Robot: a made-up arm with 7 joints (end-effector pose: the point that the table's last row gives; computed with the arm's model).
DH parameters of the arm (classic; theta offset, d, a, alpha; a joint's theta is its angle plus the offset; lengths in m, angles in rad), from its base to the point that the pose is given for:
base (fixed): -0.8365 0 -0.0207 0
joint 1: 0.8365 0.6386 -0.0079 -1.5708
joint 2: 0 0.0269 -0.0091 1.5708
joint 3: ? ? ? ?
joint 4: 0 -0.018 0.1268 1.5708
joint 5: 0 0.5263 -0.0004 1.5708
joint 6: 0 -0.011 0.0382 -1.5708
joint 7: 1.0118 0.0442 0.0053 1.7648
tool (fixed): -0.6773 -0.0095 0 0
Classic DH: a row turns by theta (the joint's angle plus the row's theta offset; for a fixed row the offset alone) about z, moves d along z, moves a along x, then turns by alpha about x.
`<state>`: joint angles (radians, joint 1 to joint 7).
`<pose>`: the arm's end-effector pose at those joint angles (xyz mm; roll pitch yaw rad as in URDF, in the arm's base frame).
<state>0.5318 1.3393 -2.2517 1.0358 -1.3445 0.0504 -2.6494</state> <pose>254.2 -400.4 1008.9 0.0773 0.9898 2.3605</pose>
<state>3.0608 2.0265 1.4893 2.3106 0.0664 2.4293 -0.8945</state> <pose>-639.0 -357.6 319.7 0.5353 0.4827 -2.0469</pose>
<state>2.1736 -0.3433 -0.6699 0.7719 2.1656 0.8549 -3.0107</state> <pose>-7.9 537.9 741.0 1.0337 -0.5358 -0.3501</pose>
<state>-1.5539 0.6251 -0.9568 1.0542 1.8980 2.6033 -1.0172</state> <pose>-391.4 -376.2 530.9 0.1310 0.9617 -2.4474</pose>
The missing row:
joint 3: 0 0.2834 0.0555 1.5708
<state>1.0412 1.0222 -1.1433 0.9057 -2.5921 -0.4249 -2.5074</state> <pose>430.6 -89.3 416.7 -0.4344 -1.0422 -2.8534</pose>
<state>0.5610 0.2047 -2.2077 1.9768 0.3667 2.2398 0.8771</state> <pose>44.7 -412.5 1240.4 -1.5563 -0.5754 2.9140</pose>
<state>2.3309 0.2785 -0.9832 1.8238 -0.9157 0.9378 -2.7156</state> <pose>7.3 668.9 1079.0 -1.7348 0.5724 -2.9577</pose>
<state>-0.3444 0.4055 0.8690 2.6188 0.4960 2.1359 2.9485</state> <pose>463.4 116.2 1310.7 -2.3073 -0.7707 -2.6631</pose>
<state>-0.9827 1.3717 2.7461 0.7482 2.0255 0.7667 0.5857</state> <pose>58.5 268.3 1133.5 2.4966 1.1328 -2.5426</pose>
